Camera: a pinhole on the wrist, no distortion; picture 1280 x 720 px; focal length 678.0 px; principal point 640.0 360.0 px. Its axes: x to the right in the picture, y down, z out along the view. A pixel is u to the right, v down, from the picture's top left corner.
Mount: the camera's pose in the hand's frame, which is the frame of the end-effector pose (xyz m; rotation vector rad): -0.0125 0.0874 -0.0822 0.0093 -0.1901 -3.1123
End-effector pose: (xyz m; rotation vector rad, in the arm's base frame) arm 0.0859 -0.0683 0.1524 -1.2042 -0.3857 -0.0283
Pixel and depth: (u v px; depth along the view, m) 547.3 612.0 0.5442
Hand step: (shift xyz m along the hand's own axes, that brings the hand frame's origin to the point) 0.0625 -0.0454 0.4829
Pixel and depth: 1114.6 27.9 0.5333
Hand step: -0.3957 0.4026 0.4136
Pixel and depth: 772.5 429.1 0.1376
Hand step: -0.0401 0.0896 0.0560
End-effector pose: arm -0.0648 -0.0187 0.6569 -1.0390 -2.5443 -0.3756
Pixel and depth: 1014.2 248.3 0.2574
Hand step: -0.1574 0.1574 0.1675
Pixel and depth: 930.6 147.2 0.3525
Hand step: -0.1687 0.2365 0.2535
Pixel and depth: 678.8 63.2 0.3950
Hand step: -0.0420 0.3065 0.2887
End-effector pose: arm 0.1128 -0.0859 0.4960 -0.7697 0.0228 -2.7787
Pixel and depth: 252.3 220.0 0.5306
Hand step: 0.2844 0.2679 0.4325
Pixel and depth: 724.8 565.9 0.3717
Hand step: -0.0591 0.0195 0.3003
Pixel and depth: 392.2 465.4 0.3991
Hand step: 0.1318 0.0778 0.3221
